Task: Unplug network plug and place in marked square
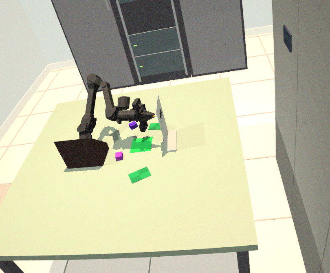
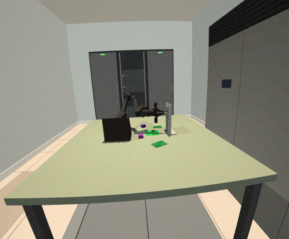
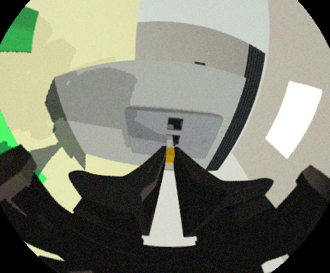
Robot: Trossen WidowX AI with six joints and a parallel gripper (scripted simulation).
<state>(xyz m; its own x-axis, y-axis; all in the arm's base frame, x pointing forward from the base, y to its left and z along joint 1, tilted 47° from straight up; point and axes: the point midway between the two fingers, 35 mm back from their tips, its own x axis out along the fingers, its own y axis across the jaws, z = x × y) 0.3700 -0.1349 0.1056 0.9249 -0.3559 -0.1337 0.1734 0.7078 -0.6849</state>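
The green marked square lies 120 mm behind my gripper tip, 20 mm to the left of it and 190 mm below it. From my gripper tip the other things lie so: network plug: right at my gripper tip; upright panel: 40 mm ahead, 70 mm below.
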